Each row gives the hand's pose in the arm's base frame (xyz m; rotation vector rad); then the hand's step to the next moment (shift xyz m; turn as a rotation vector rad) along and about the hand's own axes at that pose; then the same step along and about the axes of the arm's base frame.
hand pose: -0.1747 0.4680 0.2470 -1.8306 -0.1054 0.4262
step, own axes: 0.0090 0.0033 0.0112 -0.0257 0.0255 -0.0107
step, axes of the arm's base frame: 0.0041 0.0118 -0.0079 -0.0239 -0.0248 -0.0154
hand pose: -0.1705 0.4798 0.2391 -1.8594 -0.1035 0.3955
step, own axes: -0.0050 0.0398 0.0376 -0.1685 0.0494 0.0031
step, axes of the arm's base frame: -0.0218 0.0200 -0.0464 -0.1654 -0.0581 -0.0105
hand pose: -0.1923 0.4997 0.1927 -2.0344 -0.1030 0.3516
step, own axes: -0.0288 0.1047 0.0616 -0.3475 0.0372 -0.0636
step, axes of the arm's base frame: -0.0535 -0.0033 -0.1128 -0.3158 -0.1490 0.0656
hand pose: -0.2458 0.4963 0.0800 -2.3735 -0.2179 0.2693
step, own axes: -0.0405 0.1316 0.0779 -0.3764 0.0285 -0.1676
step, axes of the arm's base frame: -0.0483 -0.0537 -0.1408 -0.3179 -0.2171 0.1497
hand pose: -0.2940 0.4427 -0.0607 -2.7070 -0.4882 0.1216
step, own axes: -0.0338 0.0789 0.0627 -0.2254 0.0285 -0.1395
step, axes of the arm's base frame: -0.0159 -0.0578 -0.0878 -0.1808 -0.1539 0.1213
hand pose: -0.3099 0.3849 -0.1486 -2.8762 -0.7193 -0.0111
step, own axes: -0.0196 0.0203 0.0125 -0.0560 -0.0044 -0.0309
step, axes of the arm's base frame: -0.0083 -0.0246 -0.0167 -0.0504 -0.0276 0.0284
